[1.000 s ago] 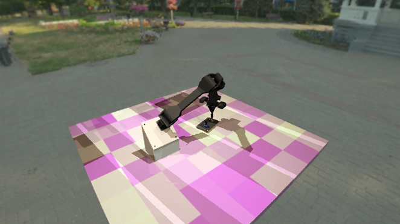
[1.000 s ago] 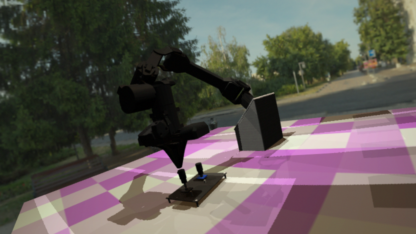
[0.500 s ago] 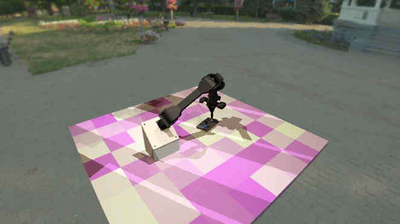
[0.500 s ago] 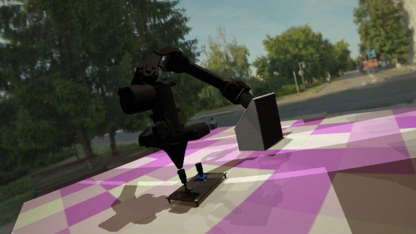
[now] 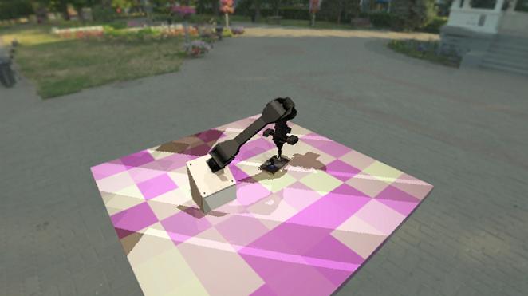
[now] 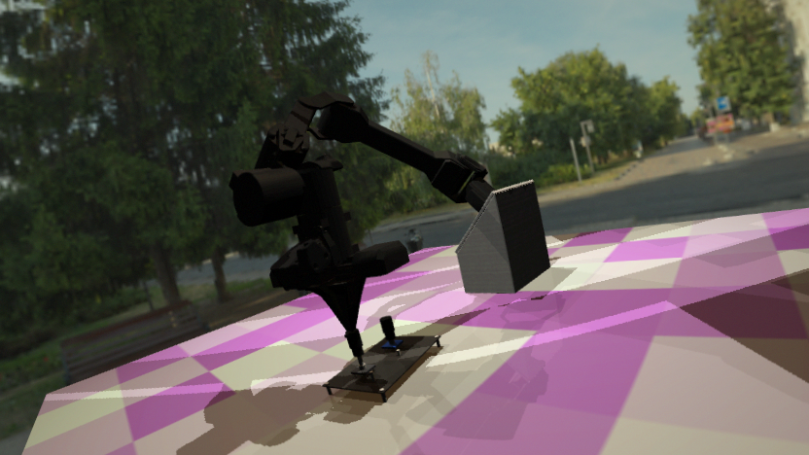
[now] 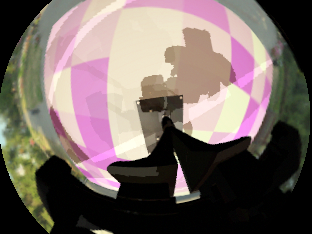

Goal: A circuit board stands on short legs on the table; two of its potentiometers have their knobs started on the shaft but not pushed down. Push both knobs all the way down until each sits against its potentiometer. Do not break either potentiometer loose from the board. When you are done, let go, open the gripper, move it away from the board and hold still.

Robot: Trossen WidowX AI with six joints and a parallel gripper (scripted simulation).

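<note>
Now: gripper tip 3 cm above the grey potentiometer.
</note>
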